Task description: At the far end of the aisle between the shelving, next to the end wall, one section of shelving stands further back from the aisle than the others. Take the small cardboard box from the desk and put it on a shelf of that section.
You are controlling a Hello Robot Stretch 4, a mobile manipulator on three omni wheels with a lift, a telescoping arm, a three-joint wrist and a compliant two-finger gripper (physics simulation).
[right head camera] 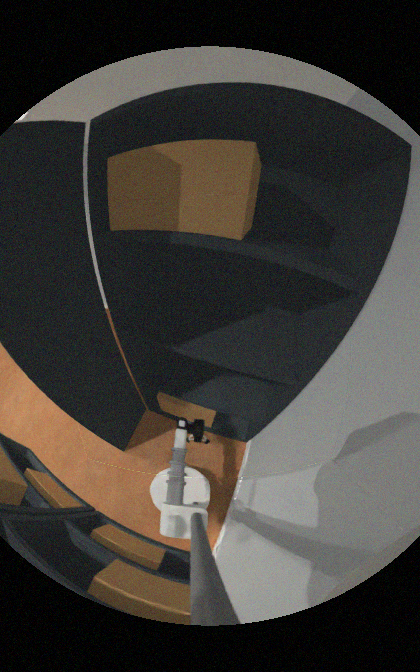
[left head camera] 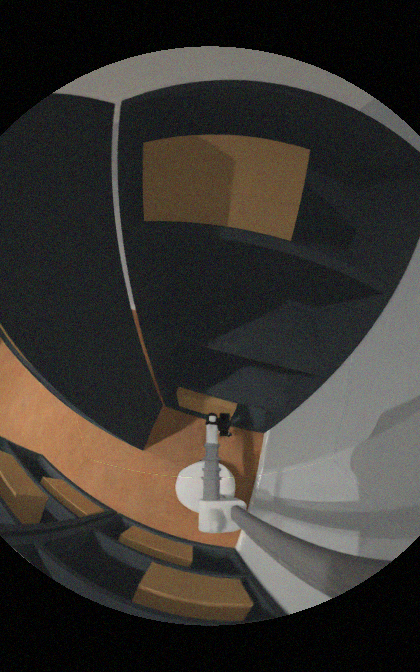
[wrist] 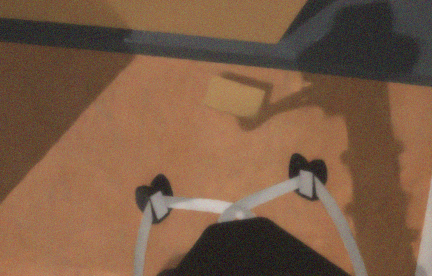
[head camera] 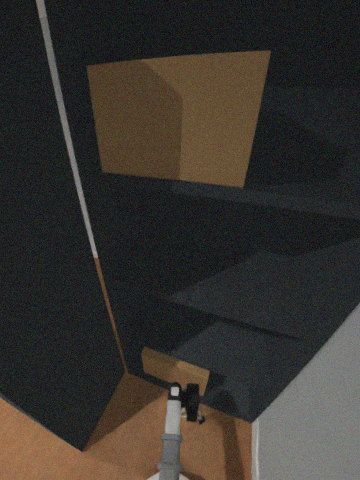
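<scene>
The small cardboard box lies on the floor in front of the recessed section's bottom board in the wrist view; I cannot make it out in the head views. My gripper points down with its fingertips apart and nothing between them. In the wrist view the box shows beyond the fingertips, toward the shelving. The recessed shelving section stands beside the grey end wall, its shelves dark and partly in shadow. The desk does not show.
A large carton sits high in that section, another carton on its bottom shelf. The neighbouring section's dark side projects at left. The end wall is at right. Opposite shelving holds cartons.
</scene>
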